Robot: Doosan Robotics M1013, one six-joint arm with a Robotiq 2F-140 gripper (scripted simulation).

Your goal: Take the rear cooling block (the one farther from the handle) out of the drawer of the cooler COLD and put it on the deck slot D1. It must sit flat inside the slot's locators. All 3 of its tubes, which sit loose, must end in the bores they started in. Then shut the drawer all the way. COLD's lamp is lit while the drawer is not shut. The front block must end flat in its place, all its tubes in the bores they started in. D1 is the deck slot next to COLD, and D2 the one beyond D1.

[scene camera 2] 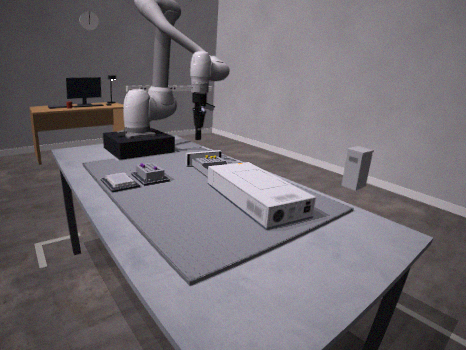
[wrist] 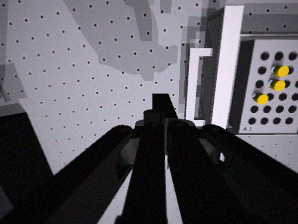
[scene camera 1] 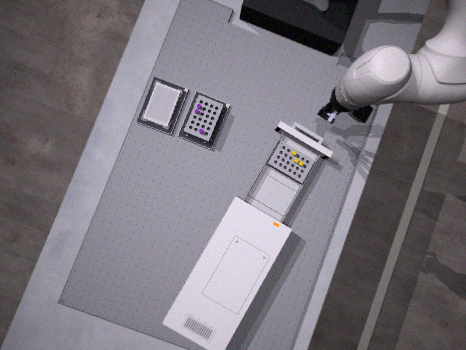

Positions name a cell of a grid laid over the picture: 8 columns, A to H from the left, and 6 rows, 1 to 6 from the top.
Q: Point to a perforated grey mat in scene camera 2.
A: At D4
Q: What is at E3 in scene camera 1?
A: A cooling block.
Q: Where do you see a white cooler COLD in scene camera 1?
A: D5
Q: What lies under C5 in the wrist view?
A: My gripper.
